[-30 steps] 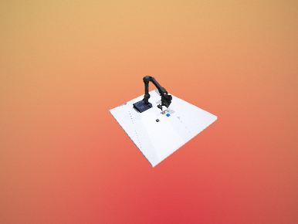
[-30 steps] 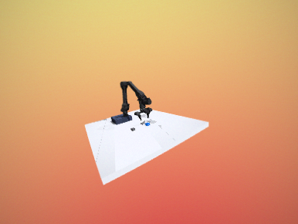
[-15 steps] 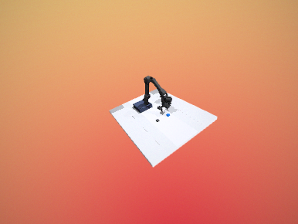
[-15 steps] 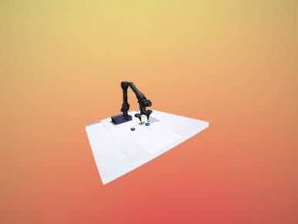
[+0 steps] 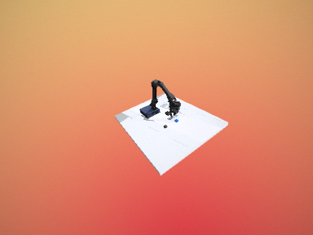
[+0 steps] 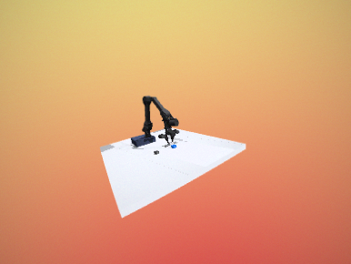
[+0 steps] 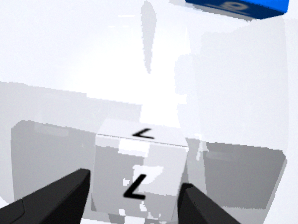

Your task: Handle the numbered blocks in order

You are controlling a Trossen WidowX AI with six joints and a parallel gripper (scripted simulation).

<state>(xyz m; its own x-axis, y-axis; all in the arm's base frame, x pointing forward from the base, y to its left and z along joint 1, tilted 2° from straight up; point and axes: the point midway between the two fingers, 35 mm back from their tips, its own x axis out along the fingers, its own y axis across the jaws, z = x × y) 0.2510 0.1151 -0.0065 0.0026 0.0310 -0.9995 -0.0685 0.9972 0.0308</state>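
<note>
The white block is 1 cm ahead of my gripper tip. Also, from my gripper tip: blue block: 9 cm ahead, 2 cm to the right; then dark block: 17 cm to the right, 9 cm ahead.
</note>
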